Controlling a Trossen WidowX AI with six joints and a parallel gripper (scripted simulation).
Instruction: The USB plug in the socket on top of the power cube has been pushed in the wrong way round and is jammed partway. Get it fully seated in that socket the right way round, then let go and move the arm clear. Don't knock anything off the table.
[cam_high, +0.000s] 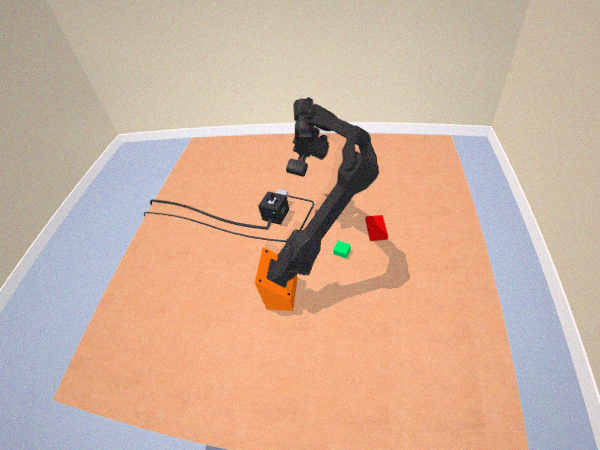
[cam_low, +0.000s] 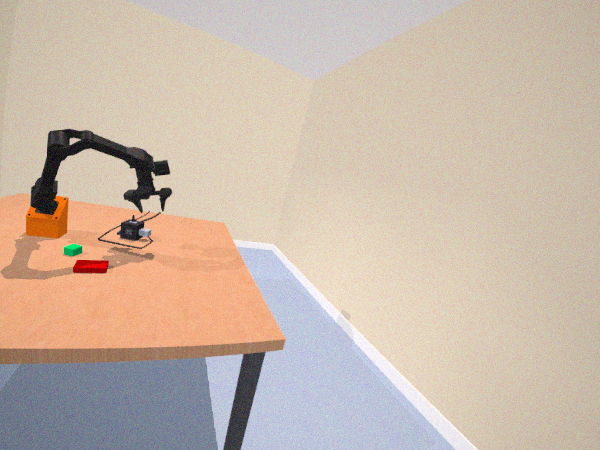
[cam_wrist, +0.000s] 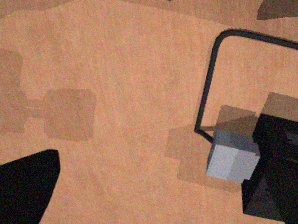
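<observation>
Right now my gripper tip is 100 mm to the right of the USB plug, 90 mm past it and 70 mm above it. Round my gripper tip: green block (250 mm behind, 150 mm below, 140 mm to the right); then flat red block (260 mm to the right, 160 mm below, 150 mm behind).
</observation>
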